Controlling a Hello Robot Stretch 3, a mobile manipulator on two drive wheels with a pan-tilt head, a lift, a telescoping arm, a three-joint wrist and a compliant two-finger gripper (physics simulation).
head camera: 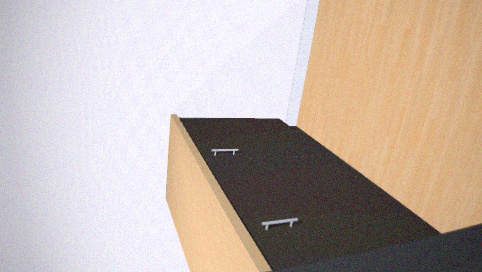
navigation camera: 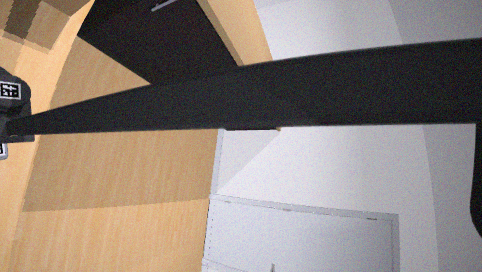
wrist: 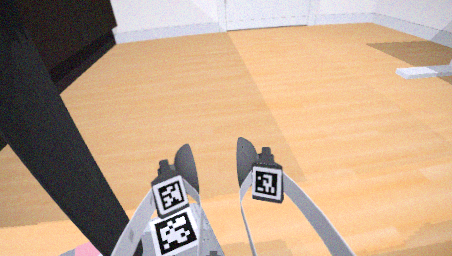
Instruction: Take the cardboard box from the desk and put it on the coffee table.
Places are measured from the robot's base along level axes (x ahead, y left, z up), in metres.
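Where they show: gripper, between the fingertips: (wrist: 215,158).
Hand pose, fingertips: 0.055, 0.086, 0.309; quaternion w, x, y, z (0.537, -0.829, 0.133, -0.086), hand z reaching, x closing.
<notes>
After its pixels a point has its place, as x, y, z.
My gripper (wrist: 215,158) {0.055, 0.086, 0.309} is open and empty in the wrist view, with its two fingertips apart above the wooden floor. The cardboard box does not show in the head, navigation or wrist view, and neither does the coffee table. A white foot bar (wrist: 425,72) shows at the right edge of the wrist view; the desk top does not show.
A dark-fronted cabinet with light wood edges (head camera: 300,175) {-0.268, 1.408, 0.449} (navigation camera: 165,45) {-0.508, 0.694, 0.544} (wrist: 75,25) {-0.232, 1.516, 0.281} and metal handles stands along a white wall (head camera: 100,100) {0.085, 2.164, 1.324}. A white door (navigation camera: 300,240) {1.172, 1.777, 1.183} (wrist: 265,12) {1.225, 1.760, 0.139} is in the far wall. My dark mast (navigation camera: 325,95) {-0.063, 0.117, 1.256} (wrist: 55,135) {-0.053, 0.116, 0.354} crosses the navigation and wrist views.
</notes>
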